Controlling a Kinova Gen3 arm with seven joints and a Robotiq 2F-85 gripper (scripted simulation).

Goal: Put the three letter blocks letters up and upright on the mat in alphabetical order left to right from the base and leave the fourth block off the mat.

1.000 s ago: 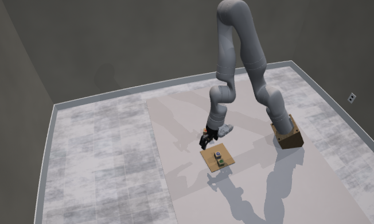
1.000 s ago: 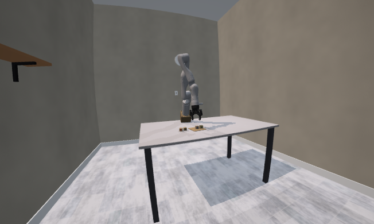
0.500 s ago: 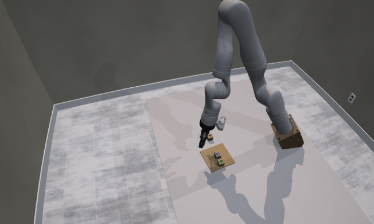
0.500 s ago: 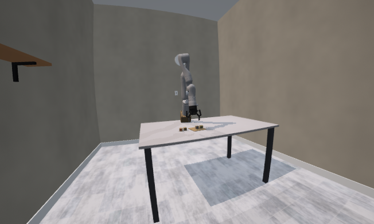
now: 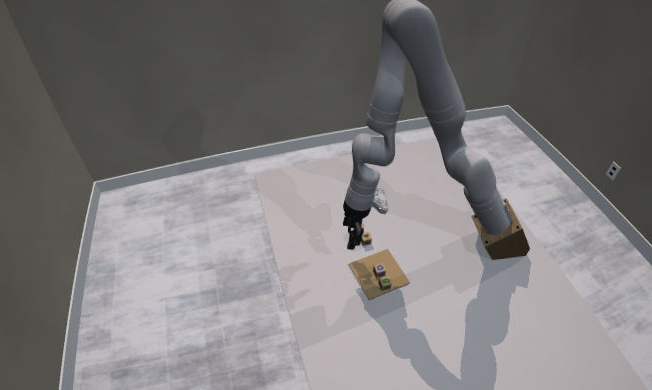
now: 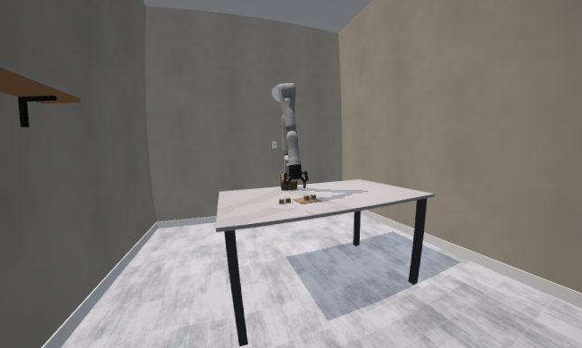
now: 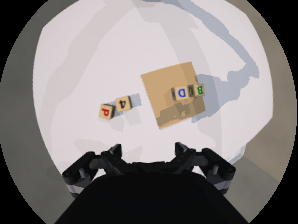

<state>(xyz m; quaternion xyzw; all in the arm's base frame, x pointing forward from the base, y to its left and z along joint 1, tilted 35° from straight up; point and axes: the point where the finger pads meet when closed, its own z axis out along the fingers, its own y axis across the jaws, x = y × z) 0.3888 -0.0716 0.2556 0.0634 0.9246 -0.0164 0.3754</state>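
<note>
The block is 90 mm below my hand, 70 mm behind it and 40 mm to the right of it. From my hand the other things lie so: tan mat 100 mm below, 90 mm to the left, 70 mm behind.
</note>
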